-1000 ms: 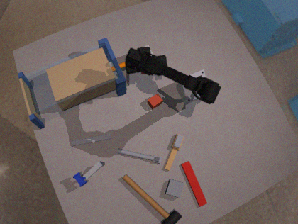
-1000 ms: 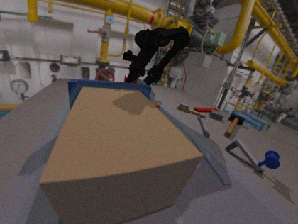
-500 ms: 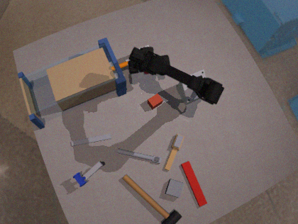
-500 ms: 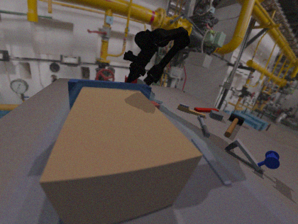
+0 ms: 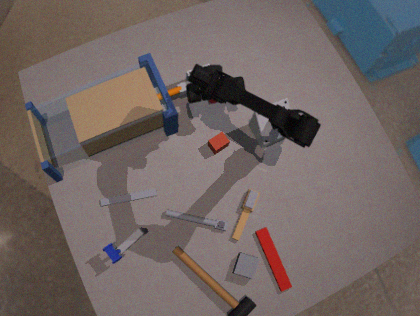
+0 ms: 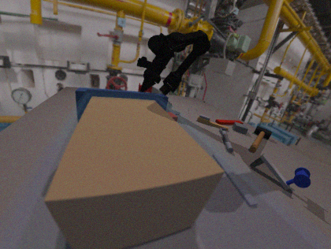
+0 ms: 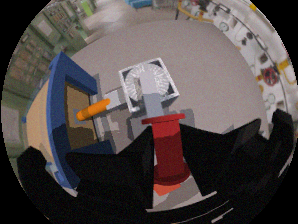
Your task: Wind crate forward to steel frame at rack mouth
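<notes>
Now: the grey winch 100 mm below my gripper tip, 90 mm to the right of it and 30 mm behind it. The rest, counted from my gripper tip: blue steel frame: 150 mm ahead, 90 mm to the right, 30 mm below; then red knob: 20 mm to the left; then red-knobbed crank: 30 mm below, 20 mm to the right.
</notes>
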